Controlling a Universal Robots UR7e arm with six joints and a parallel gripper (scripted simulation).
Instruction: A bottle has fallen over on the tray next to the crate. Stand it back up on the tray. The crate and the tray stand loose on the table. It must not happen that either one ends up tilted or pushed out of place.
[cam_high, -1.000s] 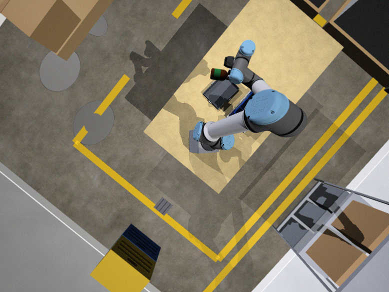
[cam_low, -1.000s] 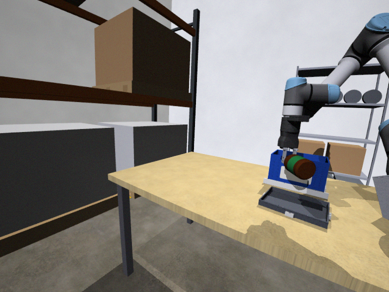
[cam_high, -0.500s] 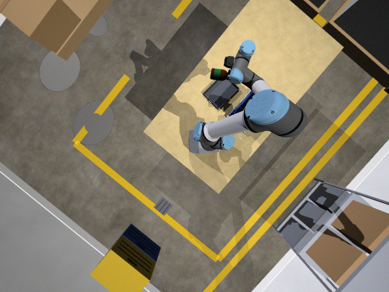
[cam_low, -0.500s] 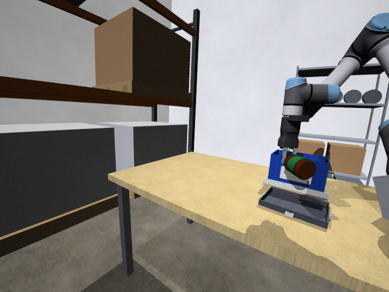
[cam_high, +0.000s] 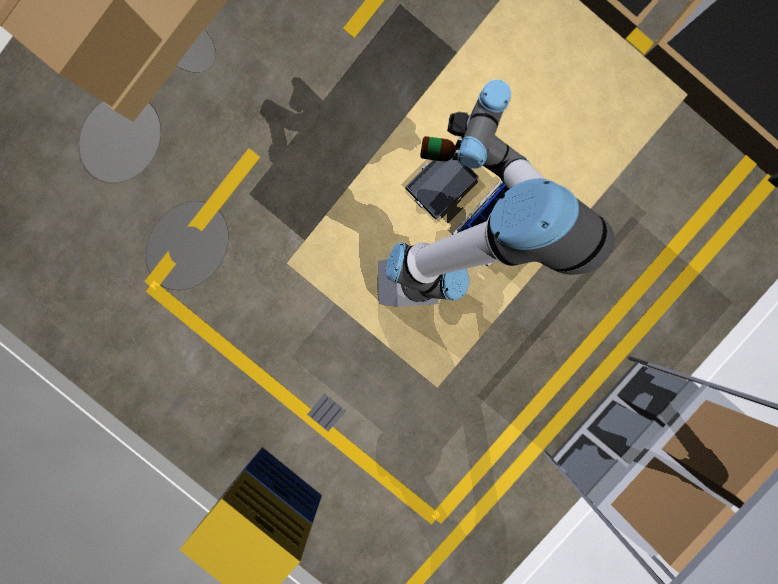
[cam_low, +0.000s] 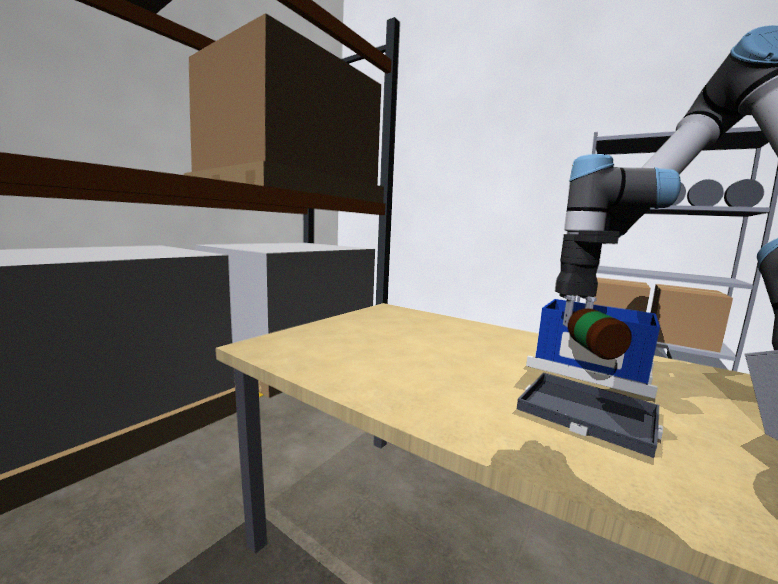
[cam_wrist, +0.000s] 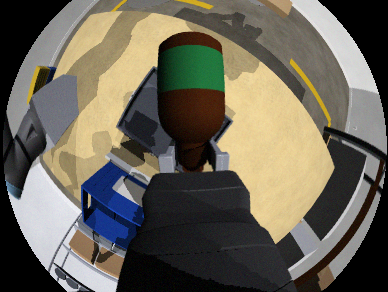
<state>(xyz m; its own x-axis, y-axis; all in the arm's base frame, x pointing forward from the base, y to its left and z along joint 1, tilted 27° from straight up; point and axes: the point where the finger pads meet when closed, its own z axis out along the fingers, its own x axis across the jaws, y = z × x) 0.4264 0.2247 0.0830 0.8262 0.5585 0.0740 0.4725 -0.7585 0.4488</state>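
Right now my hand is 40 mm to the right of the bottle, 20 mm past it and 10 mm above it. The rest, counted from my hand: dark grey tray: 190 mm below, 50 mm behind, 10 mm to the right; blue crate: 300 mm to the right, 120 mm below, 40 mm behind.
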